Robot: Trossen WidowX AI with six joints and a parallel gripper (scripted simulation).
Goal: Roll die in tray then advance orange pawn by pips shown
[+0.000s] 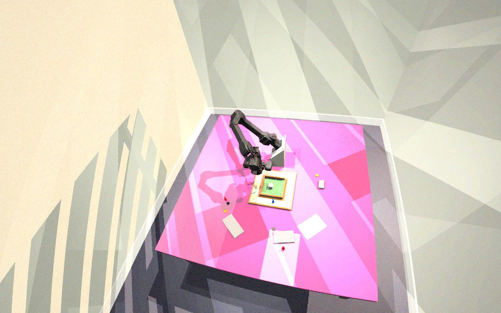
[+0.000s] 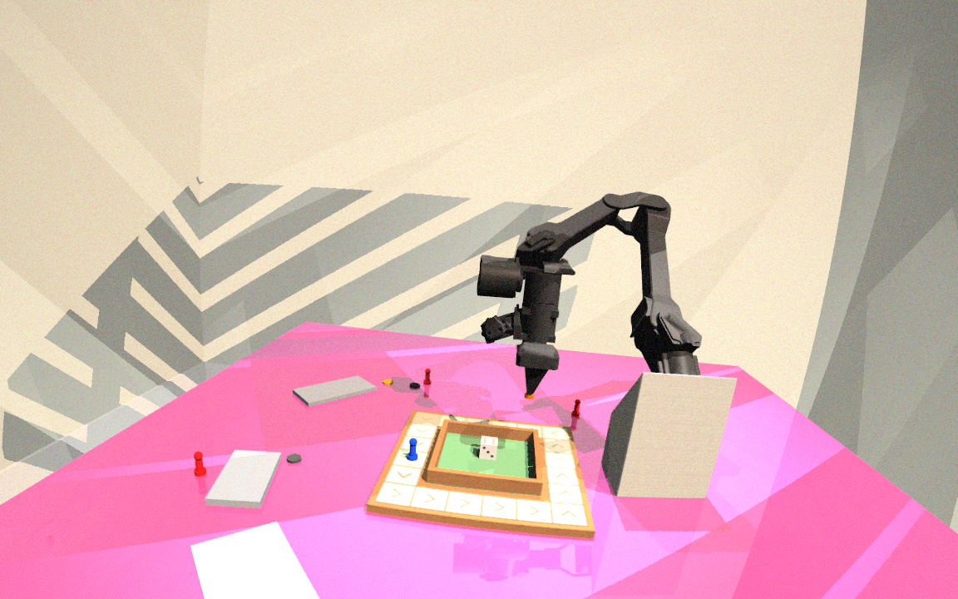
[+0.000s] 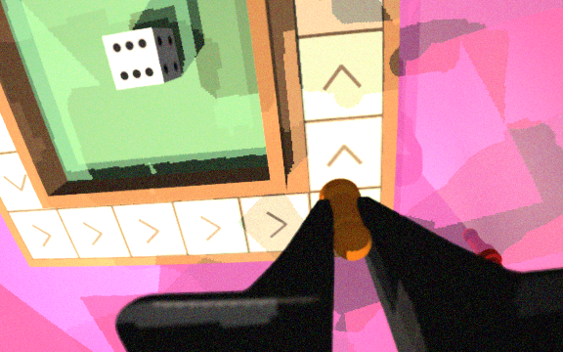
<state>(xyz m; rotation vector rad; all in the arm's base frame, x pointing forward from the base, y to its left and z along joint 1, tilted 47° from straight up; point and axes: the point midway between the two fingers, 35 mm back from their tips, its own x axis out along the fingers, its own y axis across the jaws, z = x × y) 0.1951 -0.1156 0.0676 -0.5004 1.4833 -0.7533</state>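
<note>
Right now my gripper tip is 18 cm short of the blue pawn, 10 cm to the right of it and 6 cm above it. Also, from my gripper tip: green tray (7 cm ahead, 9 cm to the left, 8 cm below); then white die (7 cm ahead, 8 cm to the left, 6 cm below); then orange pawn (1 cm above).
</note>
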